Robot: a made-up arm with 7 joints. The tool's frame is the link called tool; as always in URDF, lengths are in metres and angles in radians. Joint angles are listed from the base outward.
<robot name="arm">
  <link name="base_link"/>
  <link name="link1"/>
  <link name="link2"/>
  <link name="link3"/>
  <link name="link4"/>
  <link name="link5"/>
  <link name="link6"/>
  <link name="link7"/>
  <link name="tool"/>
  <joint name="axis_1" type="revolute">
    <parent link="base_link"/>
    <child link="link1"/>
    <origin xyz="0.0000 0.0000 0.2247" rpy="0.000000 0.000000 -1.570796"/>
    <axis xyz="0 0 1"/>
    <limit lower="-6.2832" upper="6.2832"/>
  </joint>
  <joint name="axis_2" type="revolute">
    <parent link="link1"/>
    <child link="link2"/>
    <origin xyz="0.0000 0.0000 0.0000" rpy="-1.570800 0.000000 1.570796"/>
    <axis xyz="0 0 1"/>
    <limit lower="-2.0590" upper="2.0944"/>
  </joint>
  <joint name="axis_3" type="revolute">
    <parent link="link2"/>
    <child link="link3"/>
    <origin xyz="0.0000 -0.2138 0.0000" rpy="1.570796 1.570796 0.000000"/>
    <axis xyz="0 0 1"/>
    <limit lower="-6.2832" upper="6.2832"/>
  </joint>
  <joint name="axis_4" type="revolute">
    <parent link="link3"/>
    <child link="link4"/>
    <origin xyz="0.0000 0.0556 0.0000" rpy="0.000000 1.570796 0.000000"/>
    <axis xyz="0 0 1"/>
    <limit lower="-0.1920" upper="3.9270"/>
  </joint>
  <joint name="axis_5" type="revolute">
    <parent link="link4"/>
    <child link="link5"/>
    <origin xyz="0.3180 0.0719 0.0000" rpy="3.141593 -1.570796 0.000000"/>
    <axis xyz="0 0 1"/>
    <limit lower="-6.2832" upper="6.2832"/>
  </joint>
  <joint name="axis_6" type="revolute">
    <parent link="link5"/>
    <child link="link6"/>
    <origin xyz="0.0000 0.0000 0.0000" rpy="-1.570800 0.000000 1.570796"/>
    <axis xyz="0 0 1"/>
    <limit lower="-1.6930" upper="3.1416"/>
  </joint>
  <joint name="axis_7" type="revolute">
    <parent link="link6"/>
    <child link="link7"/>
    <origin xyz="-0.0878 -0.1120 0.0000" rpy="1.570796 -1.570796 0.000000"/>
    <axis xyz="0 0 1"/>
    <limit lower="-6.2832" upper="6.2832"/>
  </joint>
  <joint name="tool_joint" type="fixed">
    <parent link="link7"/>
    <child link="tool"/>
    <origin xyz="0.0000 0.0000 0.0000" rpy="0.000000 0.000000 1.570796"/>
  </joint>
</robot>
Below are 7 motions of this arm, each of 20 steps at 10 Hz.
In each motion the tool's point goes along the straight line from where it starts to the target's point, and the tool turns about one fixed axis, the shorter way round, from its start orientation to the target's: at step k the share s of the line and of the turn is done. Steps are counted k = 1, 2, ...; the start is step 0. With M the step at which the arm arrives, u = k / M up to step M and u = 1 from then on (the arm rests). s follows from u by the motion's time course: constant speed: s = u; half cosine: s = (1 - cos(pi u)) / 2; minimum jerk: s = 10 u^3 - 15 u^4 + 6 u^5.
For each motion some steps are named. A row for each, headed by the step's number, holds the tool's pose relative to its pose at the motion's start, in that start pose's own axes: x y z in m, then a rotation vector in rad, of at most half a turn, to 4 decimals.
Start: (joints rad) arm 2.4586 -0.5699 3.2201 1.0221 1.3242 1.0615 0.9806
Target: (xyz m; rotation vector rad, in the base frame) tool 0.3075 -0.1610 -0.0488 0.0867 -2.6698 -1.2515
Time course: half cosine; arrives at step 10
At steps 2, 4, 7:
2: 0.0072 0.0036 0.0008 -0.0194 0.0707 0.0704
4: 0.0259 0.0131 0.0028 -0.0702 0.2557 0.2548
7: 0.0595 0.0300 0.0064 -0.1612 0.5875 0.5856

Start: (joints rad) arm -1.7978 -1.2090 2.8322 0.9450 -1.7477 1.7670 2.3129
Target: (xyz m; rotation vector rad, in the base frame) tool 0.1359 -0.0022 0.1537 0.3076 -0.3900 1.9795
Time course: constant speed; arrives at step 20
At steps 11, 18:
11: -0.0098 0.1725 -0.0109 -0.6005 0.0921 0.1846
18: -0.0160 0.2823 -0.0179 -0.9826 0.1507 0.3020

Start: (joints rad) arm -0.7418 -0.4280 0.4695 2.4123 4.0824 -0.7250 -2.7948
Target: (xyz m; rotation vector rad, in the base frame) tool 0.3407 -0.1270 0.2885 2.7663 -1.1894 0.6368
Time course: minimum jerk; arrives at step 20
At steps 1, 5, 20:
1: -0.0002 0.0006 -0.0002 -0.0018 -0.0011 0.0002
5: -0.0180 0.0524 -0.0192 -0.1615 -0.0967 0.0196
20: -0.1743 0.5064 -0.1859 -1.5597 -0.9339 0.1896

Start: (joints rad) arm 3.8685 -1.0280 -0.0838 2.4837 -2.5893 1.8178 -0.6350
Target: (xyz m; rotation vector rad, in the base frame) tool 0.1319 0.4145 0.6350 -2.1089 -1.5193 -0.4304
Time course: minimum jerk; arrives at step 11
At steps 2, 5, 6, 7, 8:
2: 0.0026 -0.0072 0.0007 0.0120 -0.0163 0.0272
5: 0.0240 -0.0662 0.0061 0.1112 -0.1504 0.2512
6: 0.0339 -0.0933 0.0085 0.1566 -0.2118 0.3537
7: 0.0430 -0.1186 0.0108 0.1991 -0.2693 0.4496
8: 0.0504 -0.1389 0.0127 0.2333 -0.3156 0.5269

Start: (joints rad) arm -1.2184 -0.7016 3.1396 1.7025 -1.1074 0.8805 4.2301
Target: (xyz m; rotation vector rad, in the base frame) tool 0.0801 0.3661 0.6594 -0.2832 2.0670 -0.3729
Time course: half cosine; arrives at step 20
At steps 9, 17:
9: -0.0397 -0.2176 -0.1256 0.3363 0.1292 0.3402
17: -0.0889 -0.4878 -0.2815 0.7539 0.2896 0.7626

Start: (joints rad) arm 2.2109 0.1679 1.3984 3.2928 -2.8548 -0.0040 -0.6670
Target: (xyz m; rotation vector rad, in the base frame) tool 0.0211 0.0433 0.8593 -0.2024 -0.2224 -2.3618
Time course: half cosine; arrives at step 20
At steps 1, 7, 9, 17, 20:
1: -0.0005 0.0002 0.0000 0.0000 -0.0003 0.0043
7: -0.0206 0.0067 -0.0006 -0.0002 -0.0148 0.1899
9: -0.0318 0.0103 -0.0009 -0.0003 -0.0228 0.2933
17: -0.0714 0.0231 -0.0020 -0.0006 -0.0511 0.6575
20: -0.0755 0.0244 -0.0021 -0.0006 -0.0541 0.6954

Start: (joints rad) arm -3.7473 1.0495 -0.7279 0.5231 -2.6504 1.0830 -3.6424
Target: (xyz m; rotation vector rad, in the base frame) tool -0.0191 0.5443 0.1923 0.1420 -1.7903 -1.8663
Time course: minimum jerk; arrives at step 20
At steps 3, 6, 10, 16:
3: 0.0088 0.0062 0.0029 -0.0047 0.0253 -0.0028
6: 0.0542 0.0377 0.0176 -0.0288 0.1552 -0.0175
10: 0.1662 0.1157 0.0539 -0.0884 0.4760 -0.0535
16: 0.3131 0.2179 0.1015 -0.1666 0.8968 -0.1008

